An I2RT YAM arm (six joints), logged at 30 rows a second.
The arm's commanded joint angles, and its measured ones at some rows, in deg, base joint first. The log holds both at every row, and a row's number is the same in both.
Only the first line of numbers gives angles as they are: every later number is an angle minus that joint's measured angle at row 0.
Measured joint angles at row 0: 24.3, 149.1, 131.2, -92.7, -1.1, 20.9
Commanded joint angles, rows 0 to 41: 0.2, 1.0, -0.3, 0.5, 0.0, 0.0; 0.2, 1.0, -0.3, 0.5, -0.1, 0.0; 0.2, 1.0, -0.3, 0.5, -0.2, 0.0; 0.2, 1.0, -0.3, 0.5, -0.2, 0.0; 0.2, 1.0, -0.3, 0.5, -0.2, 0.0; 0.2, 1.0, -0.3, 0.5, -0.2, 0.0; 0.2, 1.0, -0.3, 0.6, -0.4, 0.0; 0.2, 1.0, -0.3, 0.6, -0.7, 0.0; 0.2, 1.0, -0.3, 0.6, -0.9, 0.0; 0.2, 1.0, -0.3, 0.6, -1.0, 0.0; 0.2, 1.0, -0.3, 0.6, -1.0, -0.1; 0.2, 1.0, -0.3, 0.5, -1.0, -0.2; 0.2, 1.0, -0.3, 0.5, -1.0, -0.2; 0.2, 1.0, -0.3, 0.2, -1.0, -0.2; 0.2, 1.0, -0.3, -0.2, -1.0, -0.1; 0.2, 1.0, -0.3, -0.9, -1.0, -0.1; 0.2, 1.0, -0.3, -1.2, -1.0, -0.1; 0.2, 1.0, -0.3, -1.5, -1.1, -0.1; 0.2, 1.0, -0.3, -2.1, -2.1, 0.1; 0.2, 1.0, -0.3, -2.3, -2.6, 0.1; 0.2, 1.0, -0.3, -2.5, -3.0, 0.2; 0.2, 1.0, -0.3, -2.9, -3.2, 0.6; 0.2, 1.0, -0.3, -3.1, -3.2, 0.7; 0.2, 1.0, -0.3, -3.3, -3.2, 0.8; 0.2, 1.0, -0.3, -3.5, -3.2, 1.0; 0.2, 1.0, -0.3, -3.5, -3.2, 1.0; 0.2, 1.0, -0.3, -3.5, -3.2, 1.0; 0.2, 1.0, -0.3, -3.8, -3.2, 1.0; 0.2, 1.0, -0.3, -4.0, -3.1, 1.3; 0.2, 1.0, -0.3, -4.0, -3.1, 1.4; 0.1, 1.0, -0.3, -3.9, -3.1, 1.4; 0.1, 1.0, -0.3, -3.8, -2.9, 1.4; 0.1, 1.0, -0.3, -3.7, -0.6, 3.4; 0.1, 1.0, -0.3, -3.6, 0.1, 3.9; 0.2, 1.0, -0.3, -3.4, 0.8, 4.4; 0.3, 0.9, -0.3, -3.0, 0.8, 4.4; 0.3, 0.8, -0.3, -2.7, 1.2, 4.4; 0.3, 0.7, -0.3, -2.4, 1.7, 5.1; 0.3, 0.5, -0.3, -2.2, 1.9, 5.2; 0.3, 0.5, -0.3, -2.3, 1.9, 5.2; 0.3, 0.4, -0.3, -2.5, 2.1, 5.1; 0.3, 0.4, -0.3, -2.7, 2.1, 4.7
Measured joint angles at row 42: 0.0, 0.0, -0.1, -2.4, 0.7, 3.7
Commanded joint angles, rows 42 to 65: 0.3, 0.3, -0.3, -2.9, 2.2, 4.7; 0.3, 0.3, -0.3, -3.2, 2.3, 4.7; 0.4, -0.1, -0.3, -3.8, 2.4, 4.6; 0.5, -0.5, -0.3, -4.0, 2.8, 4.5; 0.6, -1.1, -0.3, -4.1, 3.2, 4.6; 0.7, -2.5, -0.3, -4.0, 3.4, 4.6; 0.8, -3.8, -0.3, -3.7, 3.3, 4.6; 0.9, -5.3, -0.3, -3.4, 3.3, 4.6; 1.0, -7.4, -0.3, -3.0, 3.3, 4.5; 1.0, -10.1, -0.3, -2.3, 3.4, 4.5; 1.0, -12.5, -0.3, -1.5, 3.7, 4.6; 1.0, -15.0, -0.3, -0.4, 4.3, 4.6; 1.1, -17.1, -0.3, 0.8, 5.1, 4.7; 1.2, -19.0, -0.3, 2.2, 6.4, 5.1; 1.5, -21.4, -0.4, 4.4, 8.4, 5.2; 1.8, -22.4, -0.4, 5.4, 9.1, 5.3; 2.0, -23.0, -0.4, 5.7, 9.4, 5.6; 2.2, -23.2, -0.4, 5.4, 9.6, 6.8; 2.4, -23.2, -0.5, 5.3, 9.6, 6.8; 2.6, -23.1, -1.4, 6.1, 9.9, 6.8; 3.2, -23.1, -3.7, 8.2, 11.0, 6.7; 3.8, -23.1, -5.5, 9.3, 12.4, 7.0; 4.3, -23.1, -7.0, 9.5, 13.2, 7.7; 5.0, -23.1, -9.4, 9.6, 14.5, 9.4
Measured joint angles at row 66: 2.6, -25.4, -3.8, 9.6, 10.0, 5.9
